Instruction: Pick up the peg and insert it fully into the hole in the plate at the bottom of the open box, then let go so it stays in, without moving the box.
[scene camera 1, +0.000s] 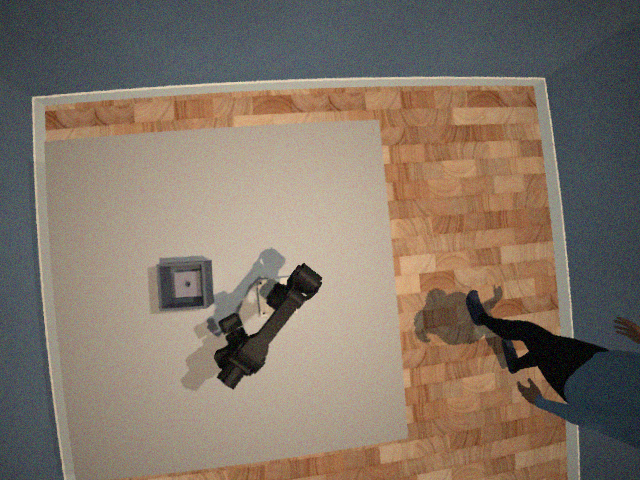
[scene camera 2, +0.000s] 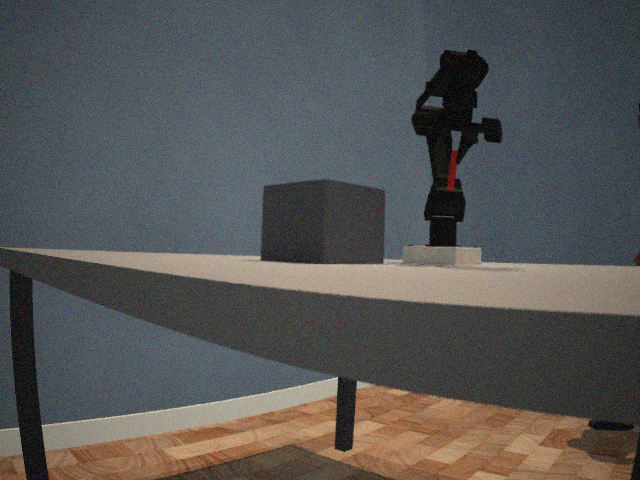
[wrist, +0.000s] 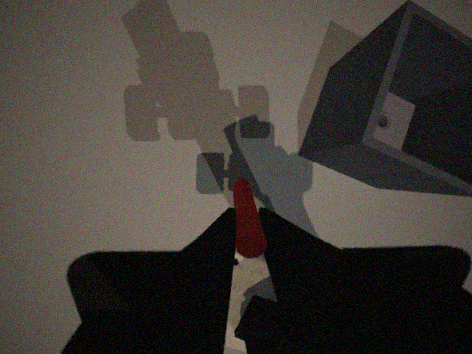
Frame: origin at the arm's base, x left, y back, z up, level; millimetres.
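Where they show: gripper, fingertip midpoint: (scene camera 1: 235, 339) (scene camera 2: 453, 163) (wrist: 246, 215); arm's base, origin of the base link: (scene camera 2: 443, 247) (wrist: 262, 322).
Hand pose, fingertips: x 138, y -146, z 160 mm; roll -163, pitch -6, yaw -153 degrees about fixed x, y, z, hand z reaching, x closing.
Each offset is from my fingertips to the centre of the thing. Level surfaces: height alone.
The red peg {dz -13, dx +0, dy -3 mm} (scene camera 2: 452, 171) (wrist: 249, 220) is held between the fingertips of my gripper (scene camera 2: 454, 155) (wrist: 246, 215), which is shut on it. The peg hangs well above the table, near upright with a slight tilt in scene camera 2. The gripper is to the side of the grey open box {dz -130, dx -156, dy -194 mm} (scene camera 1: 207, 284) (scene camera 2: 323, 222) (wrist: 345, 95), not over it. The pale plate {dz -164, dx -156, dy -194 mm} (scene camera 1: 178, 276) (wrist: 401, 117) lies at the box's bottom, and its dark hole (scene camera 1: 187, 283) (wrist: 383, 120) shows. The peg does not show in scene camera 1; the arm (scene camera 1: 276, 322) hides the fingertips there.
The arm's white base (scene camera 1: 263, 298) (scene camera 2: 439, 255) stands on the pale table {dz -198 mm} (scene camera 1: 206, 191) (scene camera 2: 206, 266), beside the box. Shadows of the arm fall between the base and the box. A person (scene camera 1: 563, 356) is on the wooden floor beyond the table's right edge.
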